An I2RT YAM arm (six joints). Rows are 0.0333 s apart.
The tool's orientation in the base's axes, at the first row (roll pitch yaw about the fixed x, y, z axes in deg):
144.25, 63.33, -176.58
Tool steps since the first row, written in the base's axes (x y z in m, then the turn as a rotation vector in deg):
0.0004, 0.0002, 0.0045, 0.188, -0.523, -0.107
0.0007, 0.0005, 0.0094, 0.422, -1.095, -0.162
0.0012, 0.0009, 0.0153, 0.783, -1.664, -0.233
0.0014, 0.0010, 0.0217, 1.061, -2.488, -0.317
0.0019, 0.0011, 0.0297, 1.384, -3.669, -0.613
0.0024, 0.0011, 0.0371, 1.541, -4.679, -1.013
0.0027, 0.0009, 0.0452, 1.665, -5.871, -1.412
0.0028, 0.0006, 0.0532, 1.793, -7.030, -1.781
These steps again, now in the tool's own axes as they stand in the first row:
-0.0042, 0.0011, -0.0012, 0.025, -0.543, -0.159
-0.0087, 0.0025, -0.0026, -0.015, -1.136, -0.336
-0.0142, 0.0040, -0.0042, -0.098, -1.803, -0.418
-0.0200, 0.0057, -0.0063, -0.125, -2.626, -0.712
-0.0274, 0.0076, -0.0088, 0.026, -3.807, -1.122
-0.0343, 0.0092, -0.0112, 0.340, -4.788, -1.500
-0.0416, 0.0110, -0.0140, 0.673, -5.892, -2.016
-0.0488, 0.0128, -0.0171, 0.976, -6.965, -2.520

